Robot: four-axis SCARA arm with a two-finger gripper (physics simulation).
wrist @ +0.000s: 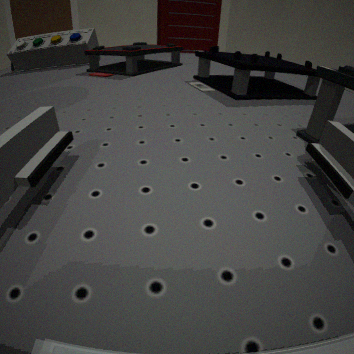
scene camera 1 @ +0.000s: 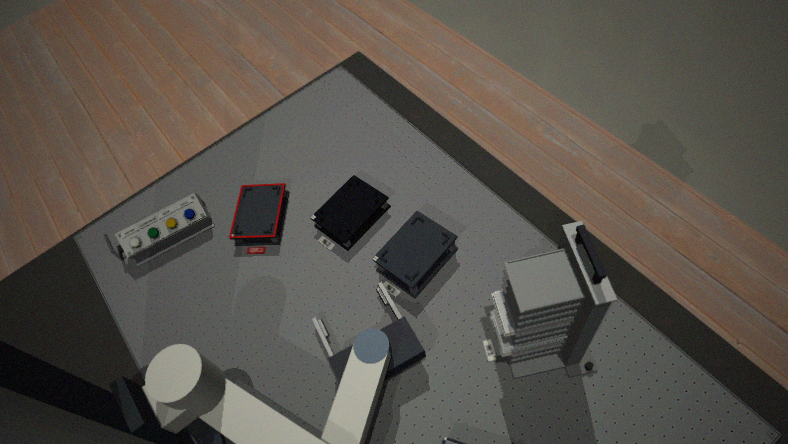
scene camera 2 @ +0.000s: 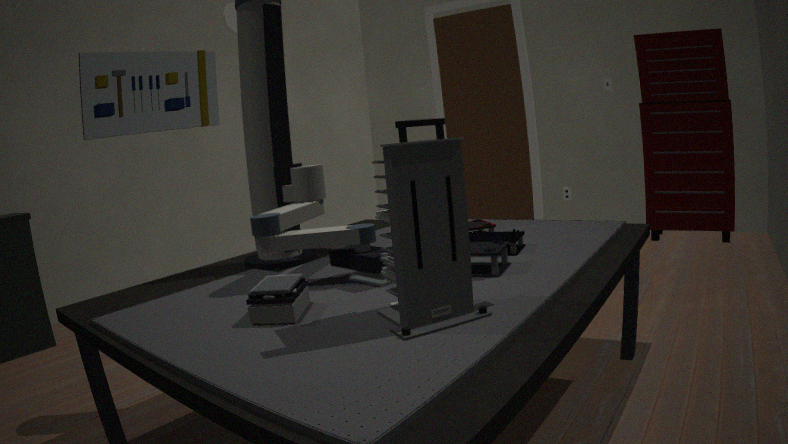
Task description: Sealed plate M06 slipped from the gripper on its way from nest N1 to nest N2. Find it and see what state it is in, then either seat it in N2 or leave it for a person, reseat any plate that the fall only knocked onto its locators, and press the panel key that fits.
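Frame: origin at the arm's base, x down, y back, z left, level; metres.
Where they show: gripper, between the fingertips: [wrist: 193, 123] [scene camera 1: 347, 302]; arm's base, origin of its link: [scene camera 2: 281, 260].
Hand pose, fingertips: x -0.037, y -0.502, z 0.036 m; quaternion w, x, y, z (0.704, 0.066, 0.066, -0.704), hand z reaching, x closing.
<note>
Things, the pixels of their top centre, and the offset from my fingertips. "pt": a spot on its surface instead.
- pale strip, a spot on its surface: [wrist: 50, 347] pt dx +0.010, dy +0.055, dz -0.094 m
- dark grey nest, centre of its top: [scene camera 1: 414, 246] [scene camera 2: 471, 244] dx -0.042, dy -0.193, dz -0.012 m
- black nest, centre of its top: [wrist: 262, 51] [scene camera 1: 348, 204] [scene camera 2: 493, 232] dx -0.030, dy -0.150, dz +0.196 m
- red-rimmed nest, centre of its top: [wrist: 135, 43] [scene camera 1: 256, 208] [scene camera 2: 465, 223] dx -0.022, dy +0.029, dz +0.357 m
- key panel, centre of its top: [scene camera 1: 156, 217] [wrist: 49, 32] dx -0.060, dy +0.242, dz +0.488 m
- low grey block, a spot on its surface: [scene camera 2: 275, 311] pt dx -0.005, dy -0.018, dz -0.504 m
My gripper [scene camera 1: 352, 302] [wrist: 193, 123] is open, low over the perforated table, with nothing between its fingers. Sealed plate M06 cannot be made out for certain; a pale strip [wrist: 50, 347] shows at the bottom edge of the wrist view, and the gripper body hides what is under it in scene camera 1. A dark grey nest [scene camera 1: 416, 248] stands just beyond the right finger, a black nest [scene camera 1: 350, 212] [wrist: 255, 87] beyond it, and a red-rimmed nest [scene camera 1: 258, 212] [wrist: 132, 65] further left. No plate shows on these three. Their labels are too small to read. The key panel [scene camera 1: 165, 234] [wrist: 55, 55] has white, green, yellow and blue keys.
A tall grey rack [scene camera 1: 543, 278] [scene camera 2: 432, 231] with several shelves and a black top handle stands right of the gripper. A low grey block [scene camera 2: 275, 311] with a dark clamp and a flat top piece stands nearer scene camera 2. The arm's pale links reach in from the column side.
</note>
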